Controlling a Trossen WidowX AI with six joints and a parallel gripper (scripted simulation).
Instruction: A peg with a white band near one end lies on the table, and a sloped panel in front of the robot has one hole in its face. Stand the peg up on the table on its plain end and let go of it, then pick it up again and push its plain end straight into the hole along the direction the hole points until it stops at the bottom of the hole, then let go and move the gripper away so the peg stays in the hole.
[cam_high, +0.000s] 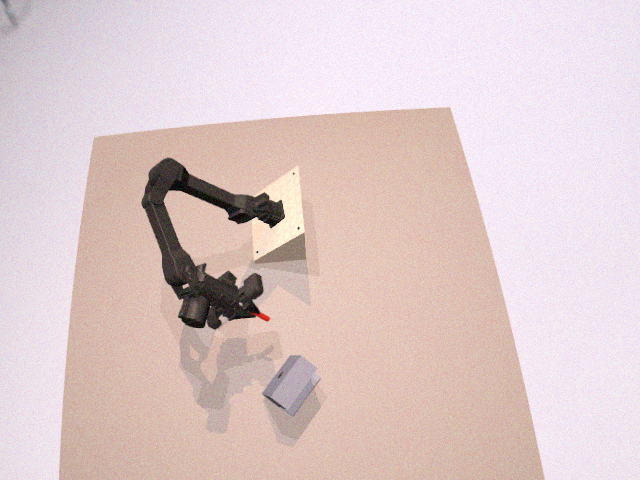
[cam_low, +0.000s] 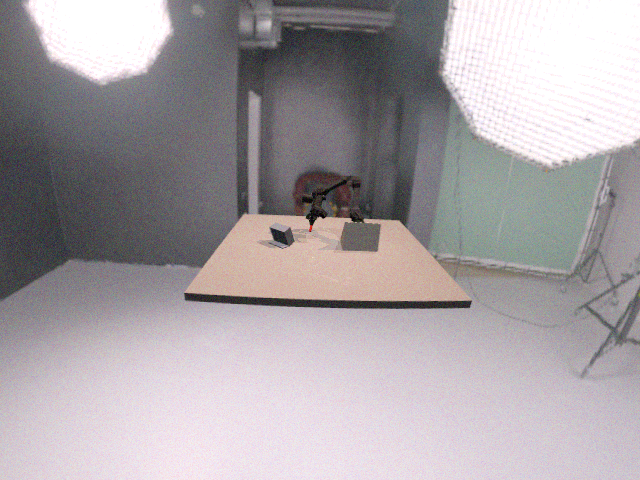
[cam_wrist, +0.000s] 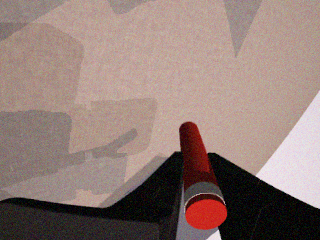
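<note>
Right now the grey sloped panel is 180 mm ahead of my gripper tip, 50 mm to the left of it and 40 mm below it. Also, from my gripper tip: red peg 10 mm to the right, 10 mm behind, 10 mm above.
</note>
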